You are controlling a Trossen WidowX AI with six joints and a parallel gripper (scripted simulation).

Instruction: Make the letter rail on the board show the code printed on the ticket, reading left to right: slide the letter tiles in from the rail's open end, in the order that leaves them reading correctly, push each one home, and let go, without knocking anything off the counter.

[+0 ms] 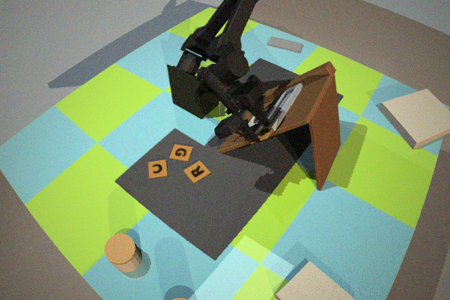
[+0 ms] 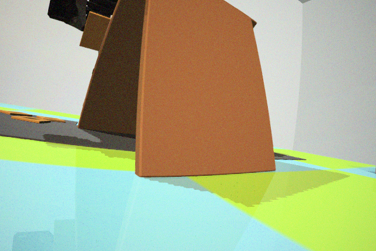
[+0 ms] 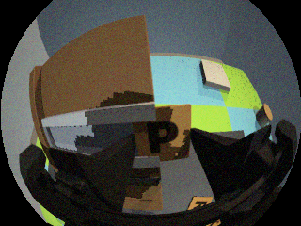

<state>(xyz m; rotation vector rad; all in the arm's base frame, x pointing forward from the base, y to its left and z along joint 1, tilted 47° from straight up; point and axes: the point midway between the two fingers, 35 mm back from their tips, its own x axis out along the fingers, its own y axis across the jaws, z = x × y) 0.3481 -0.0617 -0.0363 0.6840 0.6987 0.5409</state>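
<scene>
My gripper tip is 100 mm past the white ticket, 100 mm to the right of it and 80 mm above it. Also, from my gripper tip: dark mat 170 mm behind, 80 mm to the left, 170 mm below; then grey slab 340 mm behind, 610 mm to the left, 160 mm below.
</scene>
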